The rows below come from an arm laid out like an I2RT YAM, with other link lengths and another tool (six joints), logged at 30 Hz.
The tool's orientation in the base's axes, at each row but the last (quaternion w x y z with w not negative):
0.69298 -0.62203 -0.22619 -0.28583
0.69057 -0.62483 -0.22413 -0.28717
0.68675 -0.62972 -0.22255 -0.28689
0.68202 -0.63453 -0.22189 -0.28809
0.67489 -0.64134 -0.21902 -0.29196
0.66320 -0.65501 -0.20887 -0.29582
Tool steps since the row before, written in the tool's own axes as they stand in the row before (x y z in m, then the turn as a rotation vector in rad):
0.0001 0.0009 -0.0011 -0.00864 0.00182 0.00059
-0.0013 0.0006 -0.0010 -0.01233 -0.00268 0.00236
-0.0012 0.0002 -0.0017 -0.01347 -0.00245 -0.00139
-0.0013 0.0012 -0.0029 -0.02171 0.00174 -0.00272
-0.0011 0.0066 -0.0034 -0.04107 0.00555 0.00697
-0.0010 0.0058 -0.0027 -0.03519 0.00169 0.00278
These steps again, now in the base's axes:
0.0006 -0.0010 -0.0007 -0.00509 0.00169 -0.00704
-0.0006 -0.0008 -0.0014 -0.01075 0.00363 -0.00599
-0.0008 -0.0015 -0.0011 -0.01165 0.00005 -0.00733
-0.0003 -0.0027 -0.0020 -0.01497 -0.00023 -0.01605
0.0034 -0.0032 -0.0059 -0.02583 0.01161 -0.03105
0.0028 -0.0028 -0.0051 -0.02453 0.00688 -0.02449

